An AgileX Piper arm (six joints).
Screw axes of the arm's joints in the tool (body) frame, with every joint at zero. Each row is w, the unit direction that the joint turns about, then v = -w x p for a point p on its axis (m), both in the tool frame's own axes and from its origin. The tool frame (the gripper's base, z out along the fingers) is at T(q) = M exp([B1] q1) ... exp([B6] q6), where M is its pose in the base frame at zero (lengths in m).
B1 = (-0.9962, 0, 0.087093, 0.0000, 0.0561, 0.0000)
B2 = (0, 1, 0, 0.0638, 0.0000, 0.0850)
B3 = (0, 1, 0, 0.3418, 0.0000, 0.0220)
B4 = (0, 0, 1, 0.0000, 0.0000, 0.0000)
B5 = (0, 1, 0, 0.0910, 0.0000, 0.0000)
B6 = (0, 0, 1, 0.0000, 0.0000, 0.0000)
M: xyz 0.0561 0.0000 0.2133 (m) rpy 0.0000 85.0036 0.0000 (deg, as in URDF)
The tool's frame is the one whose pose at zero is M.
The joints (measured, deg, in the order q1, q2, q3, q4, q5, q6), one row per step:
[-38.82 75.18 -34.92 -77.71 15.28 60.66]
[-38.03 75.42 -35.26 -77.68 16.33 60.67]
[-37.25 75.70 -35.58 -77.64 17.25 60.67]
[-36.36 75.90 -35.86 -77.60 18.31 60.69]
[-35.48 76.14 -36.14 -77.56 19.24 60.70]
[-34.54 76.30 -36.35 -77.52 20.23 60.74]
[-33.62 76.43 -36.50 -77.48 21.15 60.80]
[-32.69 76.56 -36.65 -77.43 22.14 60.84]
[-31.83 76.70 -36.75 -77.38 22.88 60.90]
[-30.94 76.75 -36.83 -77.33 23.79 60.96]
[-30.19 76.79 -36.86 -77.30 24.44 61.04]
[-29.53 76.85 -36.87 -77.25 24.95 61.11]
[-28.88 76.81 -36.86 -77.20 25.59 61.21]
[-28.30 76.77 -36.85 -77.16 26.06 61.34]
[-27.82 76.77 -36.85 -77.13 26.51 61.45]
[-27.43 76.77 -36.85 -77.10 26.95 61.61]
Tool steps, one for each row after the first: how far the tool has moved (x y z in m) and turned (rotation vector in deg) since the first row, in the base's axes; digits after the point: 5 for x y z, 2 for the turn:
[0.00217 0.00071 0.00062 -0.36 0.44 -0.07]
[0.00449 0.00154 0.00096 -0.65 0.86 -0.05]
[0.00674 0.00282 0.00147 -1.01 1.30 -0.04]
[0.00919 0.00419 0.00181 -1.30 1.71 0.07]
[0.01142 0.00596 0.00216 -1.62 2.12 0.17]
[0.01347 0.00791 0.00236 -1.90 2.49 0.29]
[0.01543 0.00988 0.00258 -2.21 2.91 0.38]
[0.01738 0.01193 0.00249 -2.39 3.23 0.58]
[0.01897 0.01408 0.00272 -2.68 3.58 0.68]
[0.02034 0.01608 0.00275 -2.87 3.82 0.84]
[0.02160 0.01791 0.00257 -2.97 4.03 1.03]
[0.02243 0.01973 0.00275 -3.16 4.21 1.08]
[0.02328 0.02145 0.00292 -3.27 4.30 1.18]
[0.02396 0.02278 0.00297 -3.38 4.41 1.22]
[0.02441 0.02381 0.00302 -3.47 4.49 1.14]

